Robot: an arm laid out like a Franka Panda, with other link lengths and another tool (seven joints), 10 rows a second.
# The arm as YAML. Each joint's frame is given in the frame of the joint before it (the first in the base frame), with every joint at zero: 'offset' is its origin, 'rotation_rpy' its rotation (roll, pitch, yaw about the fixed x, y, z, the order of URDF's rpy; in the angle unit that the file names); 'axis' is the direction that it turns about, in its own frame. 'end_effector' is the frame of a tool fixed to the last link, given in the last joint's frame.
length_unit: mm
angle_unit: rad
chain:
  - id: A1
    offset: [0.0, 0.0, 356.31]
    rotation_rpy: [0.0, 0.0, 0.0]
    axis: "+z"
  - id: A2
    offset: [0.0, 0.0, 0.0]
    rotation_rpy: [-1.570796, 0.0, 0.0]
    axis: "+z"
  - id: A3
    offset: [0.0, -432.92, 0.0]
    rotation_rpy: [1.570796, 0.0, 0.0]
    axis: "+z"
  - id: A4
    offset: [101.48, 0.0, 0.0]
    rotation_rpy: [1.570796, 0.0, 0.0]
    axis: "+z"
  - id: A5
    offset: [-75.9, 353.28, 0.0]
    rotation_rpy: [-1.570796, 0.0, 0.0]
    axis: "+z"
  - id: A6
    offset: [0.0, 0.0, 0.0]
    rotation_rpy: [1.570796, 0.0, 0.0]
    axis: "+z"
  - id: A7
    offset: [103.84, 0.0, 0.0]
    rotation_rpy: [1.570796, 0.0, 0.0]
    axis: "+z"
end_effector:
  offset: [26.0, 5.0, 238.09]
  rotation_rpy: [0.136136, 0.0, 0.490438]
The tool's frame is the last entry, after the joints.
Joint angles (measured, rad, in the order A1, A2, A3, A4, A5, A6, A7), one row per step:
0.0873 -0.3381 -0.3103 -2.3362 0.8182 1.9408 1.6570
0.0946 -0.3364 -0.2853 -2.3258 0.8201 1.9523 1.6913
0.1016 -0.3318 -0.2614 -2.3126 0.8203 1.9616 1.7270
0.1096 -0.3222 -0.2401 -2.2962 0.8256 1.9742 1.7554
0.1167 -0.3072 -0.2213 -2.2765 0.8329 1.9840 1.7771
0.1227 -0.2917 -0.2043 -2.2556 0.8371 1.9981 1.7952
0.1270 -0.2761 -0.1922 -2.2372 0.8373 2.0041 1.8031
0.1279 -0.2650 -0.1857 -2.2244 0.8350 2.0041 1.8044
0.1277 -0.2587 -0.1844 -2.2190 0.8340 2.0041 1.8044
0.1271 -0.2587 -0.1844 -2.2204 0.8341 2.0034 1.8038
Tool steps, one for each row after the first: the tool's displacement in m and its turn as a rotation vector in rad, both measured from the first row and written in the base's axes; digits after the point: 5 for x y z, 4 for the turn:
0.00396 0.01218 0.00487 -0.0065 0.0090 -0.0019
0.00828 0.02409 0.00955 -0.0132 0.0202 -0.0042
0.01520 0.03548 0.01416 -0.0175 0.0253 -0.0077
0.02354 0.04629 0.01798 -0.0197 0.0291 -0.0088
0.03298 0.05505 0.02182 -0.0256 0.0272 -0.0121
0.04046 0.06174 0.02355 -0.0324 0.0257 -0.0071
0.04510 0.06488 0.02411 -0.0382 0.0246 -0.0007
0.04754 0.06526 0.02356 -0.0406 0.0254 0.0005
0.04710 0.06514 0.02288 -0.0403 0.0268 0.0009

